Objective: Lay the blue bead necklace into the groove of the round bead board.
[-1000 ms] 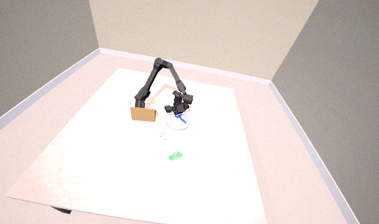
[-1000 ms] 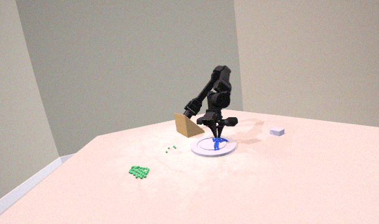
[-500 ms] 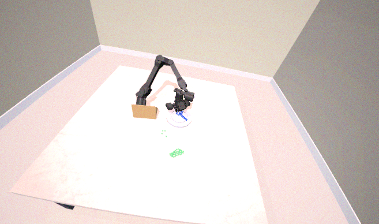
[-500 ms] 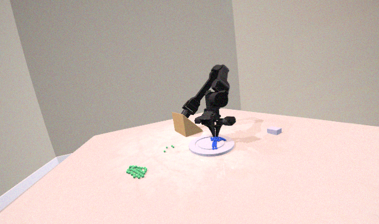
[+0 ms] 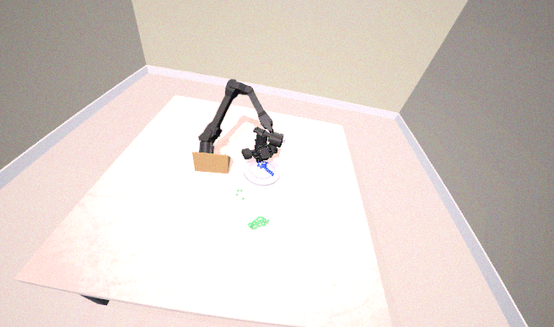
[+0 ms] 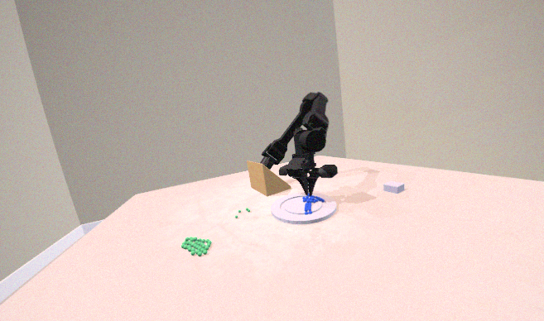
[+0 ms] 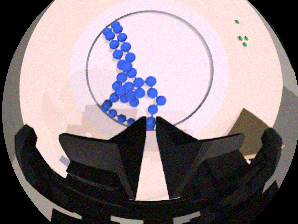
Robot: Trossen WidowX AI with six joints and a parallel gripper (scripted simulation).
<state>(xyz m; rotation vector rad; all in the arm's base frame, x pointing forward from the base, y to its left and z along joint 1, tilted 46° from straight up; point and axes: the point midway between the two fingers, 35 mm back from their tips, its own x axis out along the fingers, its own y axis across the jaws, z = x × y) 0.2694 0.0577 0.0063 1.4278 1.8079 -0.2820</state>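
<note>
Right now the round white bead board is 3 cm ahead of my gripper tip, 5 cm to the right of it and 1 cm below it. From my gripper tip the other things lie so: small grey block: 13 cm ahead, 25 cm to the left, 1 cm below.
</note>
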